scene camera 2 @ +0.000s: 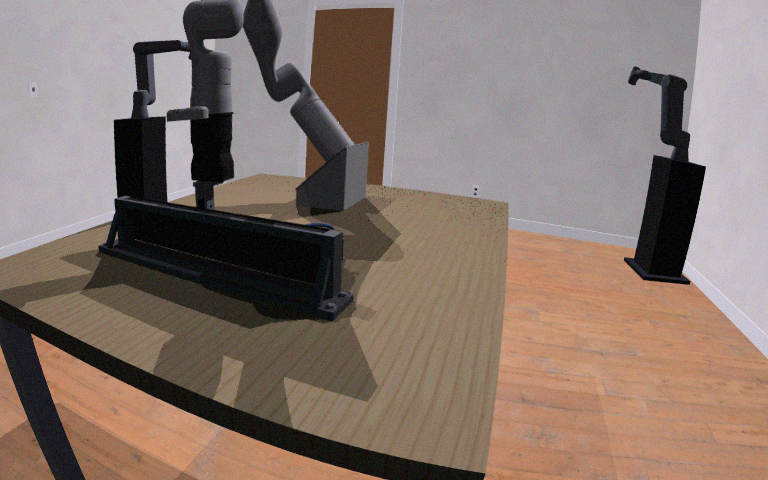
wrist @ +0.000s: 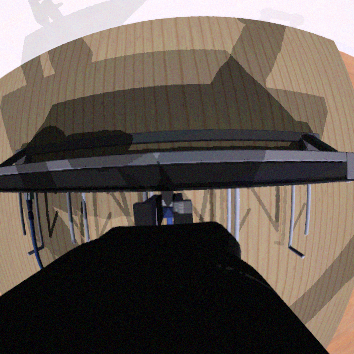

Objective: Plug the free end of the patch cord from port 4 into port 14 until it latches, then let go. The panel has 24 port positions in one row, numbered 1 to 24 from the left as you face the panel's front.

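Frame: origin at the arm's base, x ahead, y left, z up, level; centimetres.
Seen in the pictures: gripper, between the fingertips: point(wrist: 167, 204); arm's base, origin of its link: point(scene camera 2: 342, 156).
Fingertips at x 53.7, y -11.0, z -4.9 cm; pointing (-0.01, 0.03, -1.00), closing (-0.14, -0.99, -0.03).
Offsets run from my fingertips to a thing's top centre. "*": to the spot under its first point. Level surfaces: height alone.
The dark port panel @[dx +0.5, dy +2.4, dz +2.3 cm] point(scene camera 2: 334, 249) point(wrist: 215, 157) stands upright on the table; scene camera 2 sees it from behind, and the wrist view looks down on its top rail. My gripper point(scene camera 2: 204, 196) point(wrist: 167, 204) points down at the panel's front side, shut on the patch cord's plug @[* dx -1.0, dy +0.1, dz +0.4 cm] point(wrist: 168, 216), which shows blue between the fingers. The plug's dark nose meets the panel's lower edge in the wrist view. The port faces are hidden, so I cannot tell which port it faces or whether it is inserted. The blue cord @[* dx -5.5, dy +19.9, dz -0.8 cm] point(scene camera 2: 321, 225) point(wrist: 33, 220) shows near the port 4 end.
Several thin pale rods, one of them a rod @[* dx -3.9, dy -6.8, dz -6.0 cm] point(wrist: 230, 215) right of the fingers, stand out along the panel's front. The arm's grey base point(scene camera 2: 355, 175) stands on the wooden table @[dz -7.8 cm] point(scene camera 2: 430, 339). Dark pedestals point(scene camera 2: 138, 164) point(scene camera 2: 668, 220) carry other arms beyond it.
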